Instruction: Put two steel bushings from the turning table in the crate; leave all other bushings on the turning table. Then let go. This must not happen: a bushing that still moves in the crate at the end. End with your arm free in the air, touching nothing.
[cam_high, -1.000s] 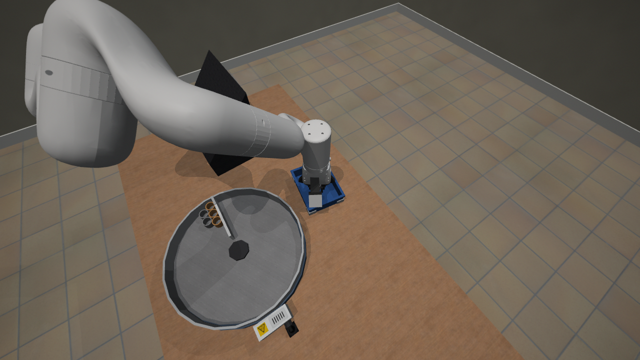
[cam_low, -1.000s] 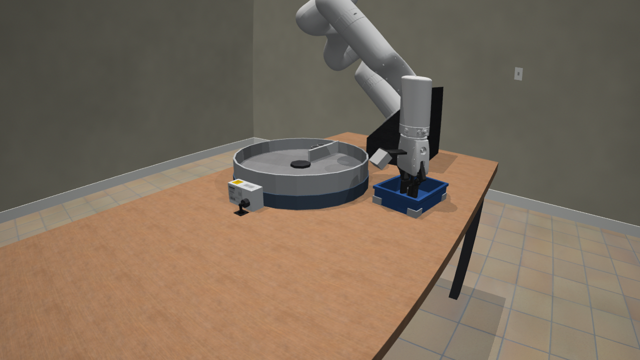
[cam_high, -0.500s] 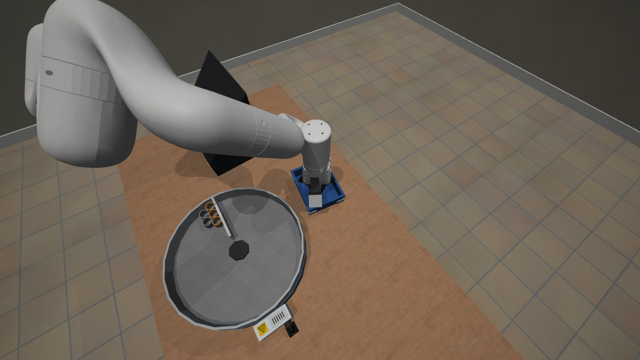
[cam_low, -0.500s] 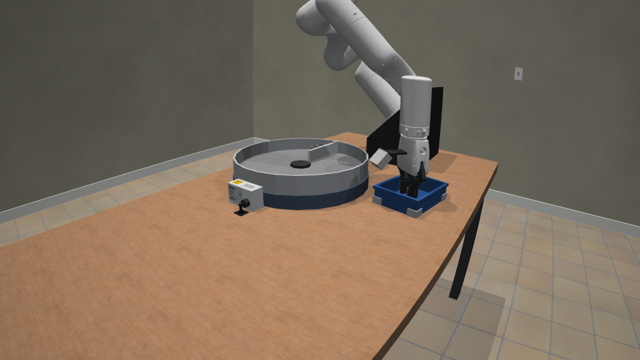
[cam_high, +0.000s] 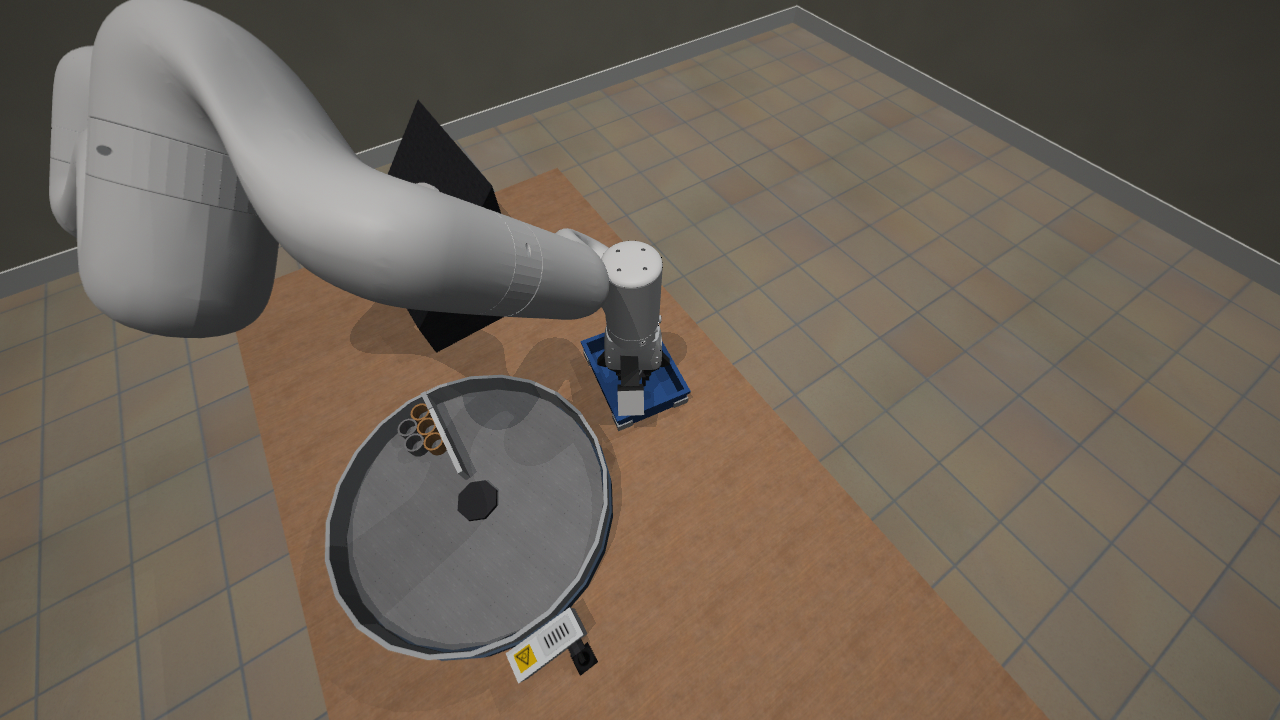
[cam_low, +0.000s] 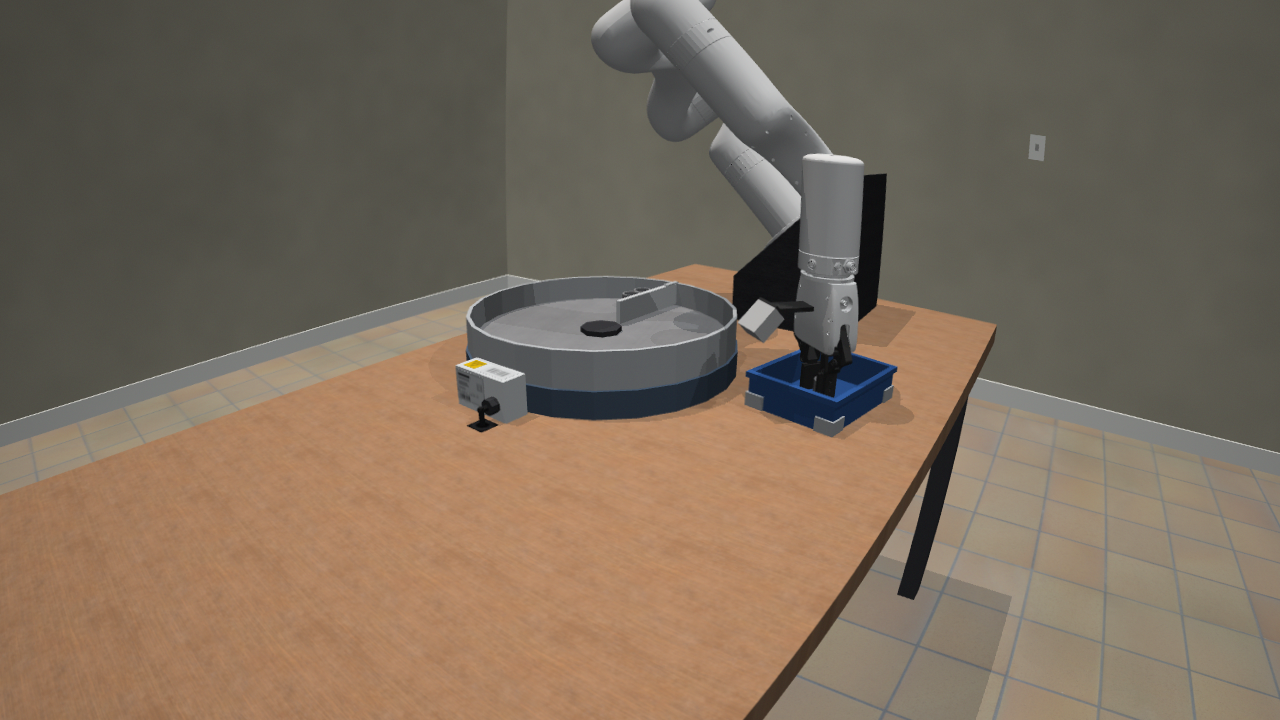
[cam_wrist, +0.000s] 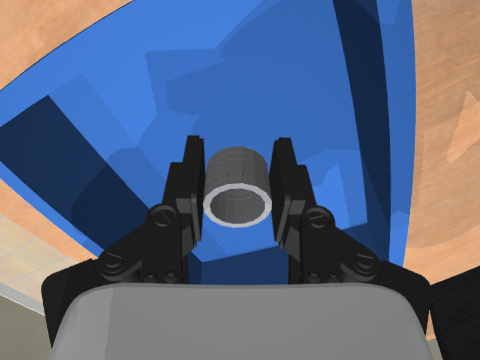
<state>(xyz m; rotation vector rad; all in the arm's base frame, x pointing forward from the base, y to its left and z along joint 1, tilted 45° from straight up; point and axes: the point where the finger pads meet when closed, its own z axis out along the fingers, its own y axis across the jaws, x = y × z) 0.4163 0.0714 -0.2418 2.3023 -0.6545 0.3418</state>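
My gripper is now 1 cm past the blue crate, 1 cm to the right of it and 1 cm above it. Also, from my hand: grey turning table 7 cm ahead, 34 cm to the right, 2 cm above.
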